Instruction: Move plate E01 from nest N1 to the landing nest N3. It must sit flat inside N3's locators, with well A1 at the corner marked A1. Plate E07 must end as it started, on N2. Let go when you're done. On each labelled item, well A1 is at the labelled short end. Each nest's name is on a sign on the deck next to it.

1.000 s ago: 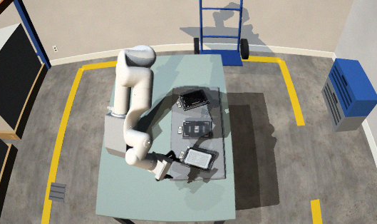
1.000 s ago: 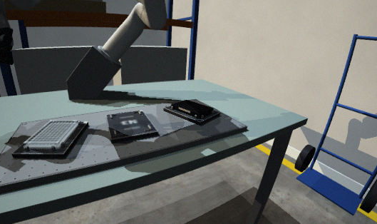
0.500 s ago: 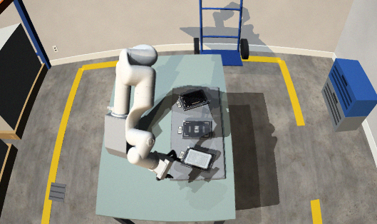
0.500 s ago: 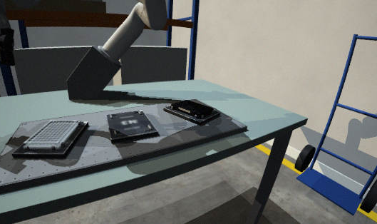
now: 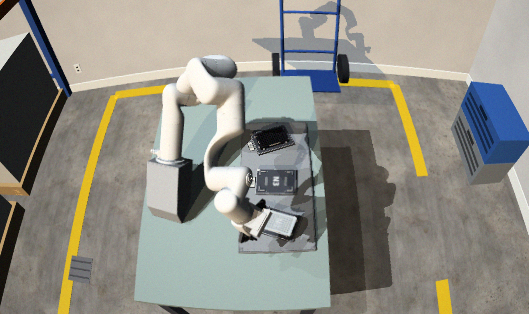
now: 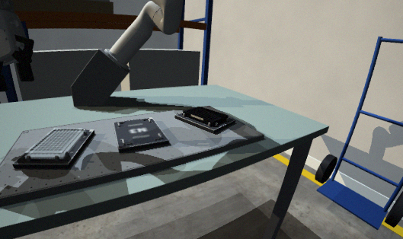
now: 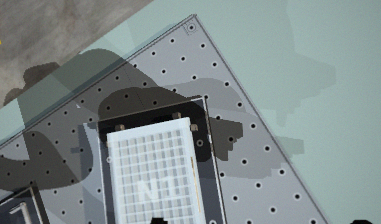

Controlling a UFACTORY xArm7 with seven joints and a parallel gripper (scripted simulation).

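Now: hand 6 cm short of the clear well plate E01, 9 cm to the right of it and 14 cm above it. From my hand the other things lie so: landing nest N3: 5 cm ahead, 28 cm to the left, 15 cm below; then nest N1: 6 cm ahead, 9 cm to the left, 15 cm below; then black plate E07: 2 cm ahead, 50 cm to the left, 14 cm below.
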